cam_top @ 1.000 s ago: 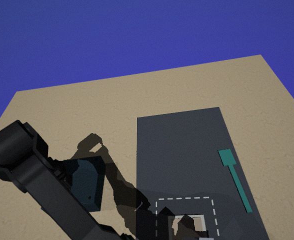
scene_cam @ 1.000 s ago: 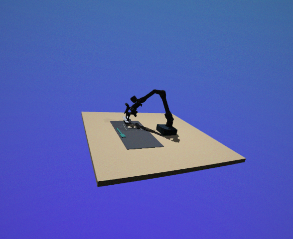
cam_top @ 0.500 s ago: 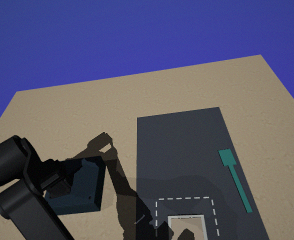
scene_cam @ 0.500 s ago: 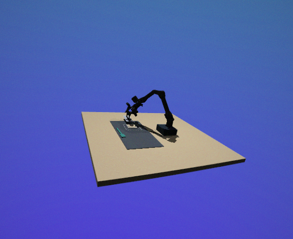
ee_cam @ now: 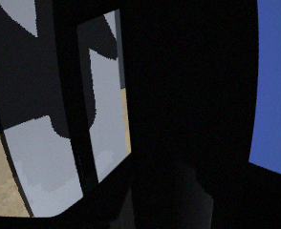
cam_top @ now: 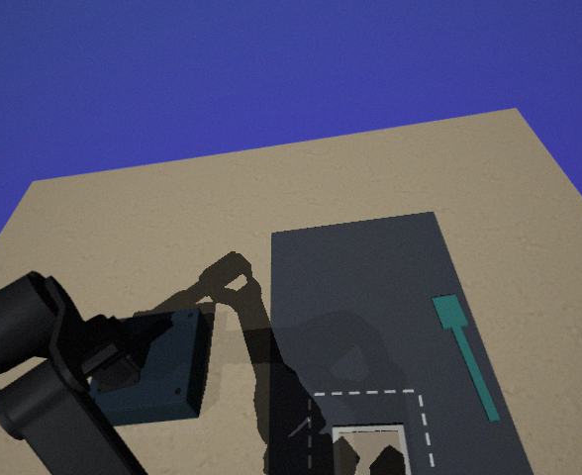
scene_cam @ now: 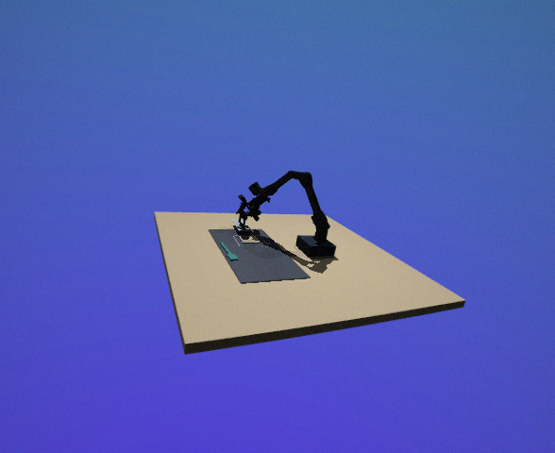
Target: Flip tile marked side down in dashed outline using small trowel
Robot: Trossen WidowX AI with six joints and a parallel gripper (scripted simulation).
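The teal trowel lies 21 cm ahead of my gripper tip, 34 cm to the left of it and 7 cm below it. Also, from my gripper tip: tile: 1 cm ahead, 19 cm to the left, 7 cm below; dark mat: 7 cm ahead, 34 cm to the left, 9 cm below.
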